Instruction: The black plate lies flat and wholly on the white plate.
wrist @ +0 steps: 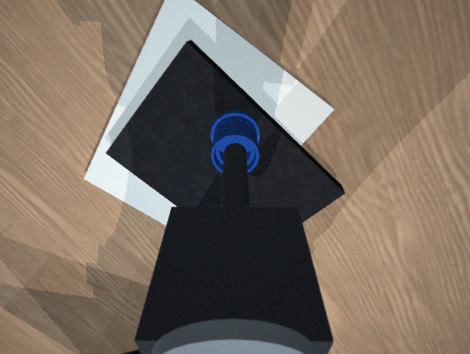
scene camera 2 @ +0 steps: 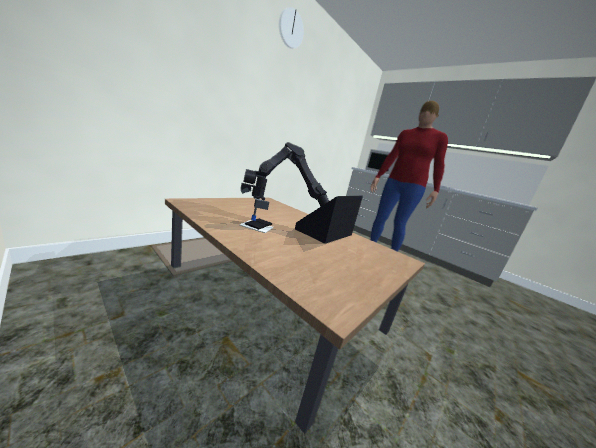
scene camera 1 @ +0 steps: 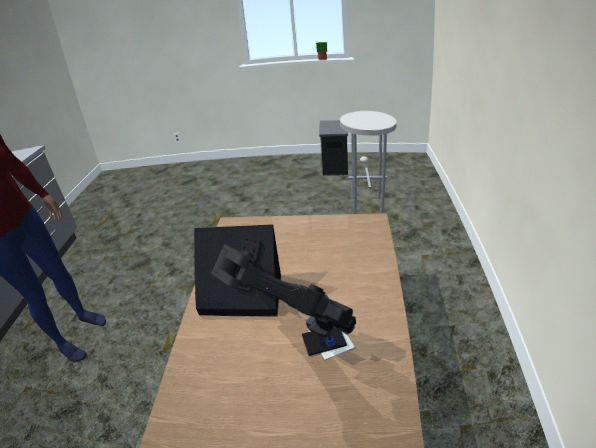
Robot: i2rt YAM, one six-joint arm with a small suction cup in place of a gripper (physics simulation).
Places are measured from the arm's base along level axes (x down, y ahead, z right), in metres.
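Pixels of known places: hand at its tool point: [wrist: 235, 133] [scene camera 2: 253, 219] [scene camera 1: 331, 342]; arm's base at its link origin: [scene camera 2: 326, 208].
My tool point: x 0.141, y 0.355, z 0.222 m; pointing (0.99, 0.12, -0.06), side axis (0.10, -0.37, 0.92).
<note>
For each thing: its top centre in the pictures, then the offset to it from my tool point. Level surfaces: height alone.
- square black plate at its top centre: [wrist: 223, 173] [scene camera 1: 324, 339] [scene camera 2: 259, 222] dx +0.012, dy -0.029, dz -0.022 m
- square white plate at its top centre: [wrist: 193, 148] [scene camera 1: 330, 337] [scene camera 2: 257, 225] dx +0.023, dy -0.008, dz -0.038 m
- wooden table at its surface level: dx +0.028 m
The square black plate [wrist: 170, 148] [scene camera 1: 318, 343] [scene camera 2: 259, 223] lies on top of the square white plate [wrist: 246, 68] [scene camera 1: 342, 352] [scene camera 2: 266, 229] on the wooden table [scene camera 1: 288, 410] [scene camera 2: 312, 269]. It is turned and shifted against the white plate. White shows along two sides in the wrist view, and one black corner reaches out past the white edge over the wood. My blue suction cup [wrist: 235, 131] [scene camera 1: 330, 340] [scene camera 2: 254, 216] stands straight over the middle of the black plate, at its top face. Suction is off and it holds nothing.
The arm's black base block [scene camera 1: 230, 269] [scene camera 2: 332, 219] stands on the table behind the plates. A person [scene camera 2: 412, 173] [scene camera 1: 18, 231] stands beside the table near grey cabinets [scene camera 2: 481, 226]. A round white stool [scene camera 1: 368, 123] and a black bin [scene camera 1: 333, 147] stand at the far wall.
</note>
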